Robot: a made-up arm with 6 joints.
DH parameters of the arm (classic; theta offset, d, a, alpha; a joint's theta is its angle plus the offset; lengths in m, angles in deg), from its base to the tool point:
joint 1: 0 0.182 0 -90
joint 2: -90 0 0.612 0
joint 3: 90 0.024 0 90
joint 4: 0 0.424 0 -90
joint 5: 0 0 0 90
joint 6: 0 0.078 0 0
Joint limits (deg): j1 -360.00..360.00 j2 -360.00..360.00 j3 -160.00..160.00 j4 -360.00..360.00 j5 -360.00..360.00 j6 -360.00..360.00
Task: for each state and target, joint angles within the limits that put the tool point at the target. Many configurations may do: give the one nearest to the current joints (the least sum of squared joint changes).
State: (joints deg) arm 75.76 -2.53 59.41 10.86 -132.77 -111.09
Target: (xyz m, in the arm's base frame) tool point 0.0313 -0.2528 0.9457
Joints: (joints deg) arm 99.38 -44.08 79.33 16.18 -140.94 -111.09
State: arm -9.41 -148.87 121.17 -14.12 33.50 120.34
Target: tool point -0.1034 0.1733 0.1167
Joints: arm -53.28 -153.73 156.49 -4.01 36.97 120.34
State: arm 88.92 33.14 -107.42 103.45 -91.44 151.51
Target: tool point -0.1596 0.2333 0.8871
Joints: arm 134.35 55.26 -91.18 110.50 -92.75 151.51
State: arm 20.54 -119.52 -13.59 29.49 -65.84 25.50
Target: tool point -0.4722 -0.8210 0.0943
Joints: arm 59.16 -74.28 -42.30 30.67 -83.01 25.50
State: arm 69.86 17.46 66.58 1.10 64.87 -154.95
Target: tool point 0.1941 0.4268 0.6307
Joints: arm 62.66 4.01 97.48 -0.30 71.17 -154.95
